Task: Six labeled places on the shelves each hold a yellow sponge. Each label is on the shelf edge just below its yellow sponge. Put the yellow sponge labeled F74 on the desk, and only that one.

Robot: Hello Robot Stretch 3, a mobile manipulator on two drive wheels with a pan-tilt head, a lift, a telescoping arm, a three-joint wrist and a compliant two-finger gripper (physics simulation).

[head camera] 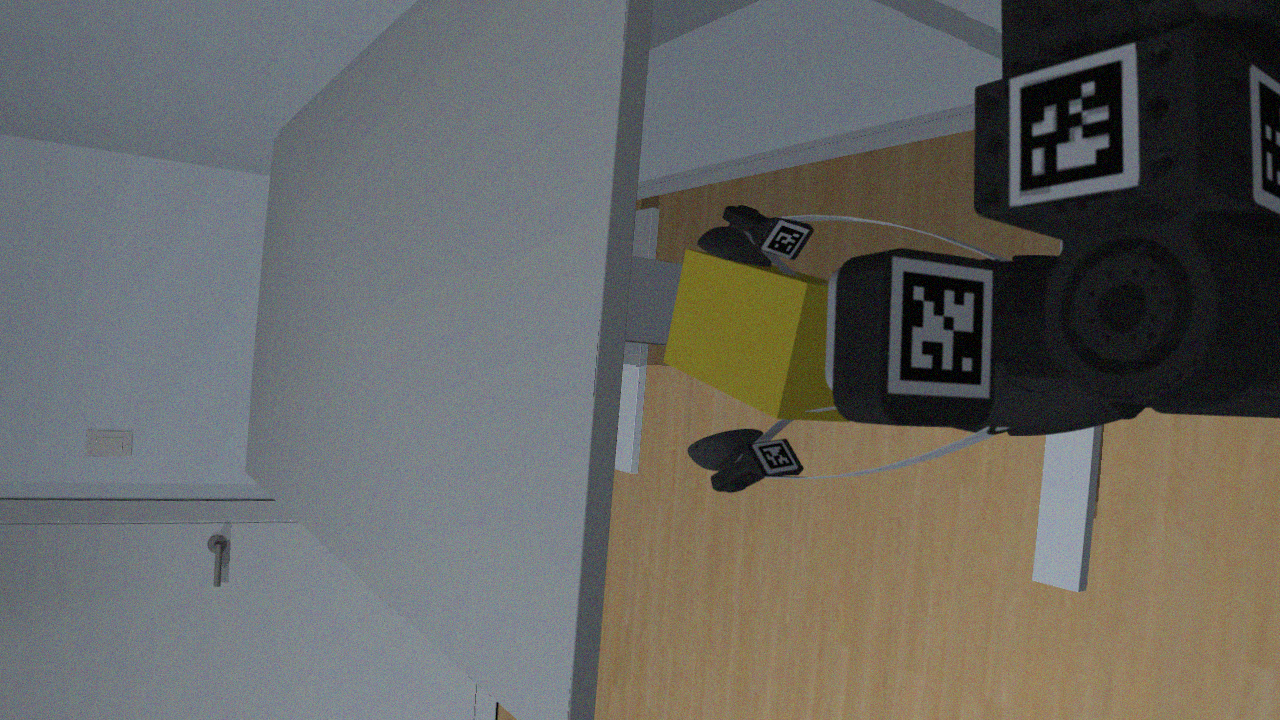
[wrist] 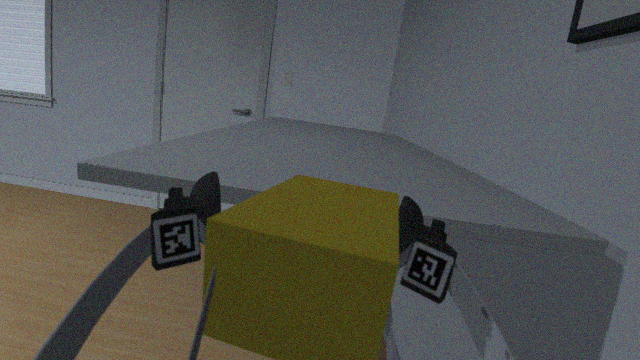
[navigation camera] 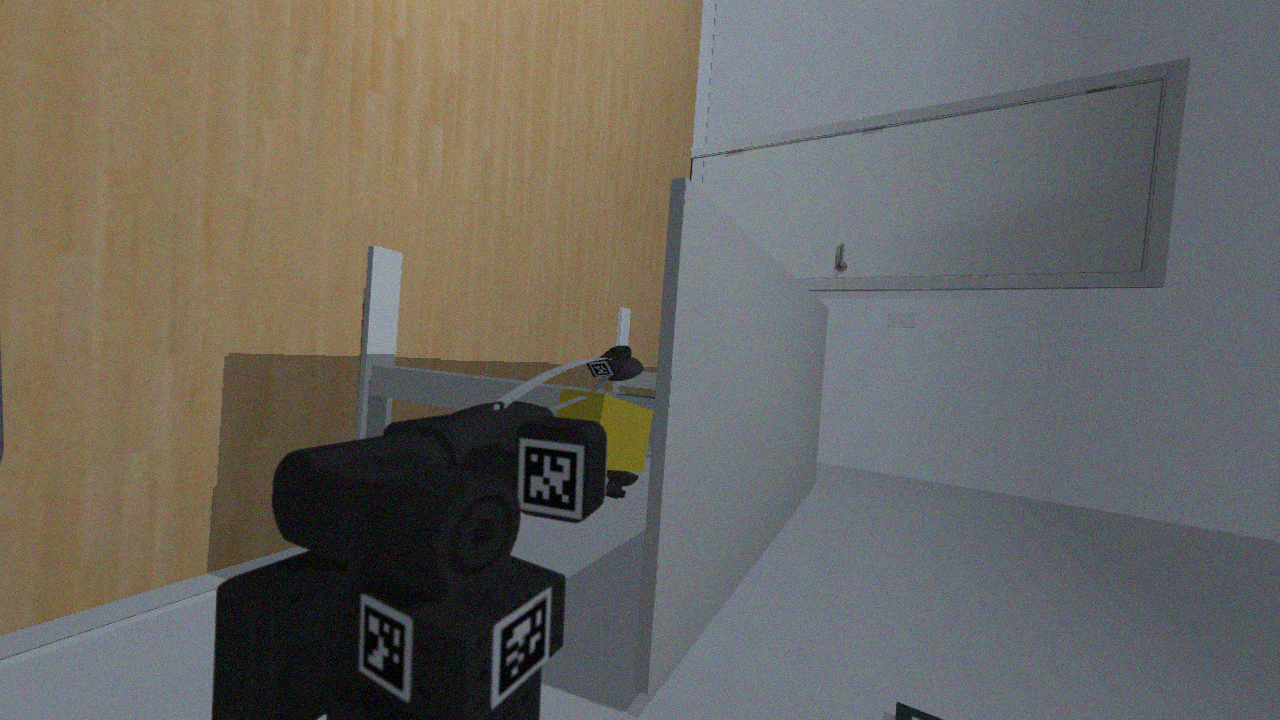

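Note:
A yellow sponge (head camera: pixel 738 331) (navigation camera: pixel 626 434) (wrist: pixel 300 260), a large block, sits between the fingertips of my gripper (head camera: pixel 726 344) (navigation camera: pixel 621 424) (wrist: pixel 307 210). The gripper is shut on it. No label shows, so its code cannot be read here. The grey desk (head camera: pixel 438 313) (navigation camera: pixel 738 402) (wrist: pixel 330 150) has its top in view. In the head view, turned sideways, the sponge is beside the desk's front edge, off the top. In the wrist view the sponge hides part of that edge, and the desk top stretches beyond it and to the right. The shelves do not show.
White desk legs and feet (head camera: pixel 1065 510) (navigation camera: pixel 383 304) stand under the desk near the arm. A door (navigation camera: pixel 984 197) (wrist: pixel 215 65) and walls are behind the desk. A black frame (wrist: pixel 605 30) hangs on the right wall in the wrist view. Wooden floor (head camera: pixel 850 608) lies below.

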